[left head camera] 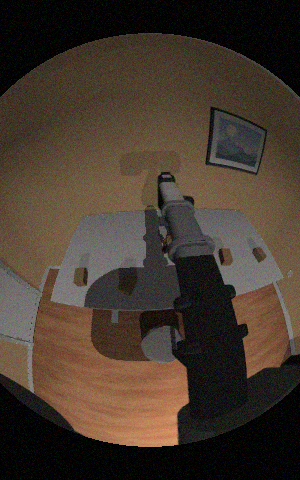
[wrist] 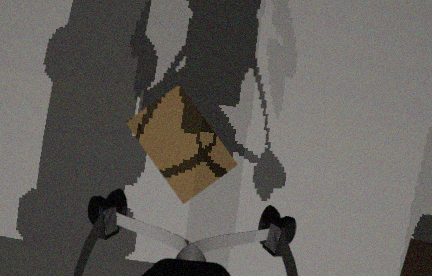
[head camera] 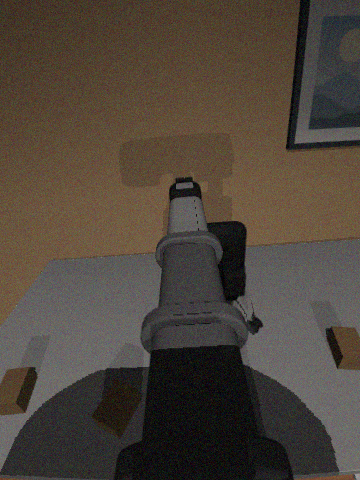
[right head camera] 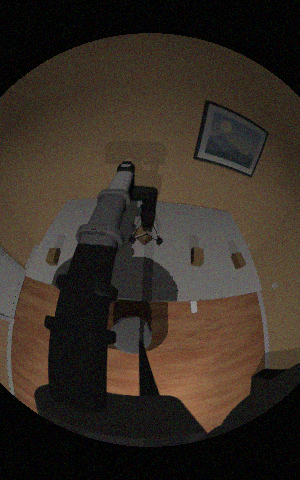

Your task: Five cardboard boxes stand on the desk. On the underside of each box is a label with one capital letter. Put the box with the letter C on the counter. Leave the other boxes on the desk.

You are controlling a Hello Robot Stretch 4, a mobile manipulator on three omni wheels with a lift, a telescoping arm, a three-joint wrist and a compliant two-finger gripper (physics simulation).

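Places are measured from the robot's base along level axes (x up, y ahead, z left), in millimetres.
Pixels of known places: gripper, between the fingertips: point(wrist: 193, 214) point(right head camera: 145, 242); robot's base, origin of its link: point(left head camera: 161, 342) point(right head camera: 131, 333).
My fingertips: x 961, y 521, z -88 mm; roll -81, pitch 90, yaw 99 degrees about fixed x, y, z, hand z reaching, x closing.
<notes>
Ahead of a thing's pixels: the offset from my fingertips to its top centre. Level surfaces: height alone.
My gripper point(wrist: 193, 214) point(right head camera: 146, 240) is open over the desk @(dx -39 mm) point(head camera: 290, 280) point(left head camera: 110, 235) point(right head camera: 175, 220), its fingers wide apart with nothing between them. A cardboard box @(dx +11, dy +64, dz +19 mm) point(wrist: 182, 145) lies just beyond the fingertips in the wrist view, turned at an angle and crossed by the gripper's shadow. Two boxes stand to the left, one @(dx +11, dy -135, dz +541 mm) point(head camera: 15, 392) point(left head camera: 81, 276) point(right head camera: 53, 256) in the light and one @(dx +11, dy -174, dz +272 mm) point(head camera: 119, 406) point(left head camera: 127, 281) in shadow. Two more stand to the right, a nearer one @(dx +11, dy -66, dz -292 mm) point(head camera: 346, 347) point(left head camera: 226, 256) point(right head camera: 197, 256) and a farther one @(dx +11, dy -92, dz -596 mm) point(left head camera: 258, 254) point(right head camera: 238, 260). No letter shows on any box.
The arm point(head camera: 190, 280) point(left head camera: 190, 225) point(right head camera: 107, 215) reaches across the desk and hides part of it. A wall with a framed picture point(head camera: 340, 75) point(left head camera: 237, 142) point(right head camera: 231, 137) rises behind. A pale surface point(left head camera: 15, 310) point(right head camera: 9, 295) stands at the left. A grey round object point(left head camera: 160, 345) point(right head camera: 131, 336) is below the desk's front edge.
</notes>
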